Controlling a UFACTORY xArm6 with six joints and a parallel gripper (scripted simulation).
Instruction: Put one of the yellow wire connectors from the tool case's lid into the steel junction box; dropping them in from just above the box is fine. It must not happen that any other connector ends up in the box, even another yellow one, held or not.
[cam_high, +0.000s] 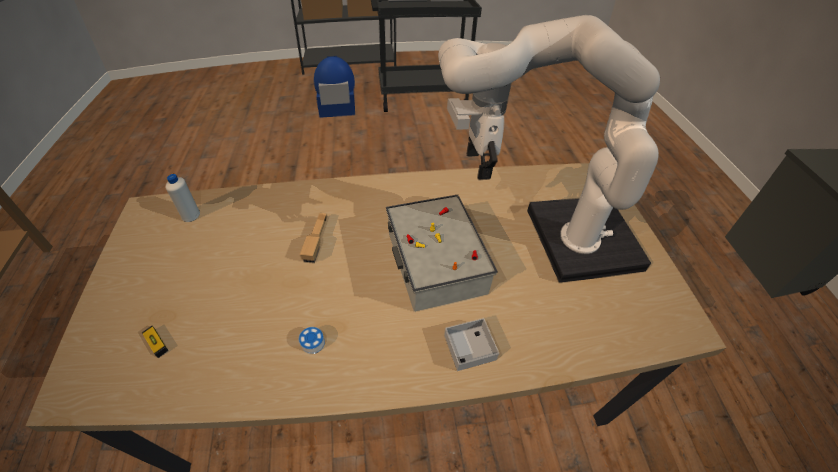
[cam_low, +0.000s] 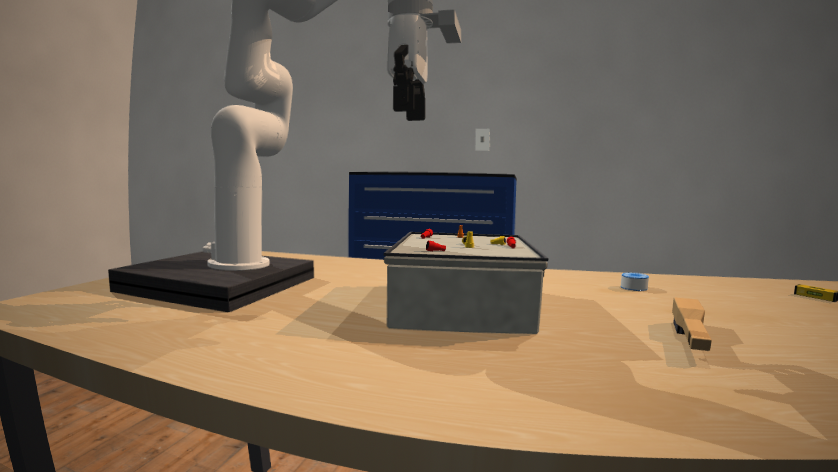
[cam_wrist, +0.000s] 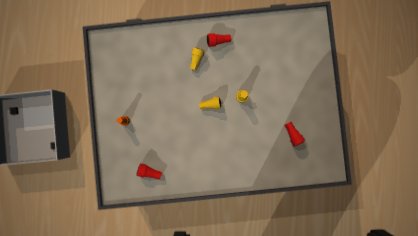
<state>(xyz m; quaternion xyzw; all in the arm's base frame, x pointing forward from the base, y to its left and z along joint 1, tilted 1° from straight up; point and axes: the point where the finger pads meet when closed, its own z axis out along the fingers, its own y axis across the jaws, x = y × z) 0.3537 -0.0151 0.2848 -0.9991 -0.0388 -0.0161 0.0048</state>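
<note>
Now: the yellow wire connector 100 mm ahead of my hand and 210 mm below it. Round my hand: grey tool case (90 mm ahead, 30 mm to the left, 250 mm below); then steel junction box (40 mm ahead, 310 mm to the left, 320 mm below); then orange wire connector (60 mm ahead, 140 mm to the left, 210 mm below).
</note>
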